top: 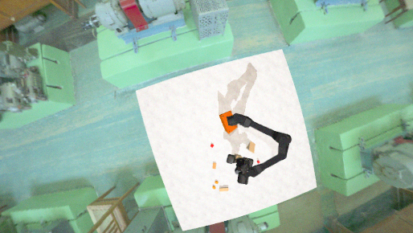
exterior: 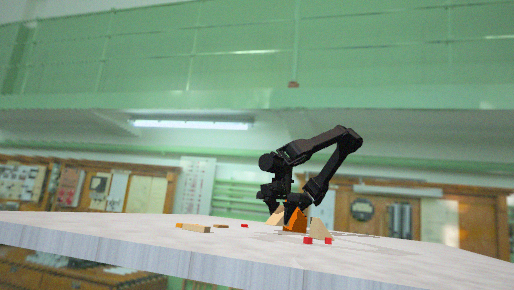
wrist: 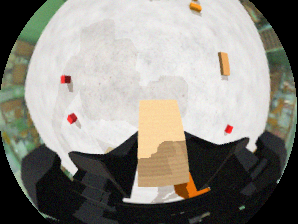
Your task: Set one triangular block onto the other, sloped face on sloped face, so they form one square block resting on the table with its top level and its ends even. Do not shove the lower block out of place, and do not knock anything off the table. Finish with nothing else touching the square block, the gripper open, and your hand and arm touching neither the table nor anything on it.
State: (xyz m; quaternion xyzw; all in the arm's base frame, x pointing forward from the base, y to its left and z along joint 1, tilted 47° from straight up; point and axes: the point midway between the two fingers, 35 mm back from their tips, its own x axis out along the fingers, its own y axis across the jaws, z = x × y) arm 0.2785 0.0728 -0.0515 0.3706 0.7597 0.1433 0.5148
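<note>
The tan triangular block lies 10 mm above my gripper tip.
</note>
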